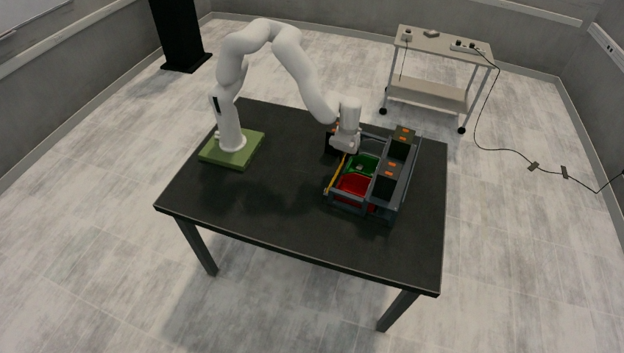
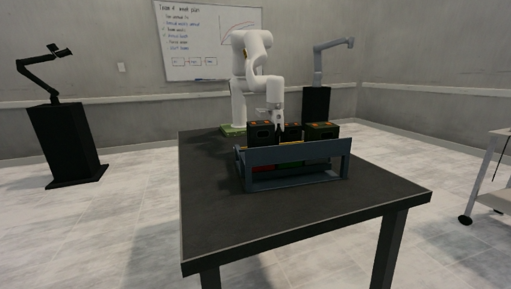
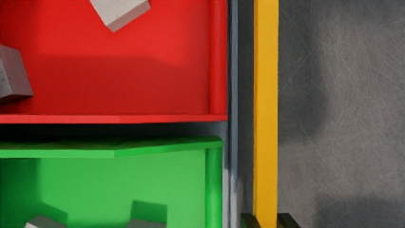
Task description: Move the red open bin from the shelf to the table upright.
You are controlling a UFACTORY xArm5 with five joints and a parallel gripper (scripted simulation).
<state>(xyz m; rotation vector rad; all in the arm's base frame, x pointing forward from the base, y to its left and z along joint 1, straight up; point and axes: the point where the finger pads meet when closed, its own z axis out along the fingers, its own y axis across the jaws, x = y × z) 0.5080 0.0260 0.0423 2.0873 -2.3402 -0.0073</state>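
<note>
My hand is 2 cm above the yellow bar. Also, from my hand: red open bin 9 cm ahead, 12 cm to the right, 3 cm below; then blue-grey shelf 13 cm ahead, 2 cm to the right, 1 cm below; then green bin 10 cm ahead, 1 cm to the right, 3 cm below.
</note>
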